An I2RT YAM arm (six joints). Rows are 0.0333 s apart.
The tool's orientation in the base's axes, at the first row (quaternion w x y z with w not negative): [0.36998 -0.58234 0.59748 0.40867]
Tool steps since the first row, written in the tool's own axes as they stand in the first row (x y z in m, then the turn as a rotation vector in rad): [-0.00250 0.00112 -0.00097 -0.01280 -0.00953 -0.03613]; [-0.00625 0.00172 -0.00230 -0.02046 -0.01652 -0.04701]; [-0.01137 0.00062 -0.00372 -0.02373 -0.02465 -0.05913]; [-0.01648 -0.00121 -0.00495 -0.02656 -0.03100 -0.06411]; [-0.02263 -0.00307 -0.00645 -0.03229 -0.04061 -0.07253]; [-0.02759 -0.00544 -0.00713 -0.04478 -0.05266 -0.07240]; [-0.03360 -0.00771 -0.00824 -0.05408 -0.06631 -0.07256]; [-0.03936 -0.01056 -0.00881 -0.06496 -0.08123 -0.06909]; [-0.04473 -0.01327 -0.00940 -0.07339 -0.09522 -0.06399]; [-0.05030 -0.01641 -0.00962 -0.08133 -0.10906 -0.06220]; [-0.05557 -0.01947 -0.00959 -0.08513 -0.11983 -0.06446]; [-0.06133 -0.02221 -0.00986 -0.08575 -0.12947 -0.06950]
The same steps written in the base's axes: [-0.00097 0.00008 0.00274 0.01135 -0.02806 0.02537]; [-0.00134 0.00032 0.00674 0.01907 -0.03496 0.03627]; [0.00005 0.00105 0.01193 0.02775 -0.04472 0.04356]; [0.00217 0.00195 0.01700 0.03439 -0.04810 0.04775]; [0.00437 0.00301 0.02313 0.04455 -0.05347 0.05576]; [0.00700 0.00437 0.02781 0.05717 -0.04829 0.06648]; [0.00959 0.00574 0.03364 0.07125 -0.04461 0.07430]; [0.01273 0.00752 0.03898 0.08655 -0.03696 0.08207]; [0.01571 0.00912 0.04399 0.10074 -0.02878 0.08701]; [0.01912 0.01115 0.04901 0.11488 -0.02384 0.09280]; [0.02243 0.01329 0.05366 0.12589 -0.02429 0.09656]; [0.02545 0.01534 0.05890 0.13571 -0.02856 0.09855]
